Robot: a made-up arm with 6 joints. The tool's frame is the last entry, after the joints.
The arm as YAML. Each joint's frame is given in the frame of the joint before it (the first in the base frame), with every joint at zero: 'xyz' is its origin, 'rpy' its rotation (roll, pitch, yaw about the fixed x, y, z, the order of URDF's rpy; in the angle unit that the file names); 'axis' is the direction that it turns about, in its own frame. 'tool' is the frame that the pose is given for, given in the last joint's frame.
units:
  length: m
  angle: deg
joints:
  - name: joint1
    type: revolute
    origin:
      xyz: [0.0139, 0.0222, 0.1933]
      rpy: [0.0, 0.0, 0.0]
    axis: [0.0, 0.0, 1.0]
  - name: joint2
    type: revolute
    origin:
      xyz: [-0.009, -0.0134, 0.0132]
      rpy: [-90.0, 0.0, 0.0]
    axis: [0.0, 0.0, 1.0]
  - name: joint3
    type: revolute
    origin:
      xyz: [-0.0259, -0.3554, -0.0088]
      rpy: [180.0, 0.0, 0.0]
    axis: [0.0, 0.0, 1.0]
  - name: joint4
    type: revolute
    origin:
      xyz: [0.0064, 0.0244, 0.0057]
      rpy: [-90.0, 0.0, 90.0]
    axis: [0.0, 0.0, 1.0]
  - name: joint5
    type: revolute
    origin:
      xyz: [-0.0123, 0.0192, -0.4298]
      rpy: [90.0, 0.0, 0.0]
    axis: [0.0, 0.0, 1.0]
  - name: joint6
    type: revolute
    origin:
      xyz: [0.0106, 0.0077, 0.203]
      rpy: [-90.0, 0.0, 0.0]
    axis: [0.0, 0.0, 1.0]
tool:
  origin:
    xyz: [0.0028, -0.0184, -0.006]
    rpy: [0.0, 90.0, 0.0]
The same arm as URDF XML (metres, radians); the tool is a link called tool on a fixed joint. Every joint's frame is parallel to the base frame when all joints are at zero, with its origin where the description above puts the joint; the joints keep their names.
<robot name="arm">
  <joint name="tool_joint" type="fixed">
    <parent link="link6"/>
    <child link="tool"/>
    <origin xyz="0.006 -0.0184 0.0028"/>
  </joint>
  <joint name="joint6" type="continuous">
    <parent link="link5"/>
    <child link="link6"/>
    <origin xyz="-0.0077 -0.203 0.0106"/>
    <axis xyz="-1 0 0"/>
  </joint>
  <joint name="joint5" type="continuous">
    <parent link="link4"/>
    <child link="link5"/>
    <origin xyz="0.4298 0.0192 -0.0123"/>
    <axis xyz="0 -1 0"/>
  </joint>
  <joint name="joint4" type="continuous">
    <parent link="link3"/>
    <child link="link4"/>
    <origin xyz="0.0064 -0.0057 0.0244"/>
    <axis xyz="-1 0 0"/>
  </joint>
  <joint name="joint3" type="continuous">
    <parent link="link2"/>
    <child link="link3"/>
    <origin xyz="-0.0259 -0.0088 0.3554"/>
    <axis xyz="0 -1 0"/>
  </joint>
  <joint name="joint2" type="continuous">
    <parent link="link1"/>
    <child link="link2"/>
    <origin xyz="-0.009 -0.0134 0.0132"/>
    <axis xyz="0 1 0"/>
  </joint>
  <joint name="joint1" type="continuous">
    <parent link="base_link"/>
    <child link="link1"/>
    <origin xyz="0.0139 0.0222 0.1933"/>
    <axis xyz="0 0 1"/>
  </joint>
  <link name="base_link"/>
  <link name="link1"/>
  <link name="link2"/>
  <link name="link3"/>
  <link name="link4"/>
  <link name="link5"/>
  <link name="link6"/>
  <link name="tool"/>
</robot>

